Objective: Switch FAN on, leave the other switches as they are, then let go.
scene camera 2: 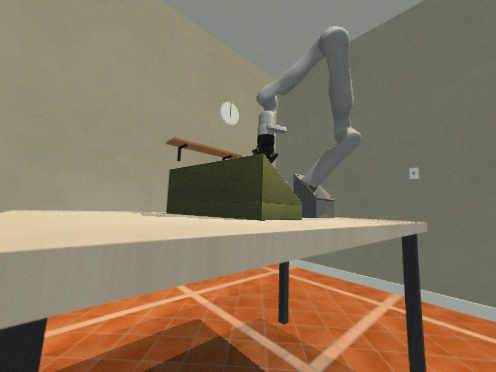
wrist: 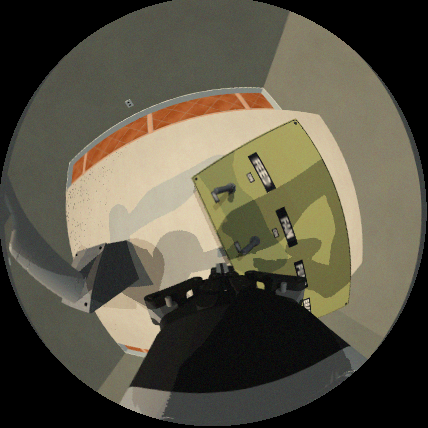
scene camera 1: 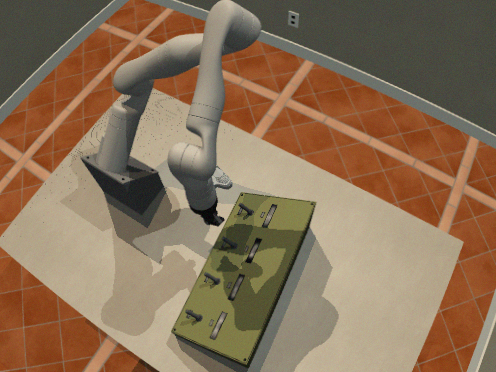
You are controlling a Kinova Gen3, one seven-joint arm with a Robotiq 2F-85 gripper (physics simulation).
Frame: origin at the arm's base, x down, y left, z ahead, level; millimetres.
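Seen in the pictures: gripper, fingertip midpoint: (wrist: 221, 269) (scene camera 1: 208, 221); arm's base, origin of the base link: (scene camera 2: 310, 182) (wrist: 74, 287) (scene camera 1: 112, 165).
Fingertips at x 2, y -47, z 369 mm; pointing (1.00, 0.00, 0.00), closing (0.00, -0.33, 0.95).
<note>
Pixels of each thing's top centre, then the offset from my fingertips to it. Level surfaces: height alone.
- FAN switch, middle of its top: (wrist: 252, 247) (scene camera 1: 228, 239) dz +61, dx +56, dy -10 mm
- FAN label, middle of its top: (wrist: 288, 227) (scene camera 1: 253, 250) dz +142, dx +55, dy -11 mm
- FEED switch, middle of its top: (wrist: 224, 186) (scene camera 1: 244, 205) dz +61, dx +56, dy +110 mm
- PUMP switch, middle of its top: (scene camera 1: 210, 275) dz +60, dx +56, dy -130 mm
- BRAKE switch, middle of its top: (scene camera 1: 191, 313) dz +59, dx +56, dy -250 mm
- pale table, its level: dx +188 mm
The olive switch panel (scene camera 1: 295, 212) (scene camera 2: 215, 190) (wrist: 302, 150) has a sloped face. The FAN switch (scene camera 1: 229, 244) (wrist: 250, 245) is a dark lever beside the FAN label (scene camera 1: 253, 250) (wrist: 286, 226); it leans toward its OFF side, away from the label. The FEED switch (scene camera 1: 245, 210) (wrist: 225, 190), PUMP switch (scene camera 1: 212, 279) and BRAKE switch (scene camera 1: 193, 315) lean the same way. In the wrist view my gripper hides the PUMP and BRAKE levers. My gripper (scene camera 1: 219, 221) (wrist: 221, 269) is shut and empty, above the panel's lever-side edge, apart from the FAN lever.
The panel stands on the pale table (scene camera 1: 390, 280) (scene camera 2: 150, 232) (wrist: 165, 165). The arm's dark base block (scene camera 1: 130, 187) (scene camera 2: 314, 200) (wrist: 112, 272) stands on the lever side of the panel. A wooden shelf (scene camera 2: 205, 148) is on the wall behind.
</note>
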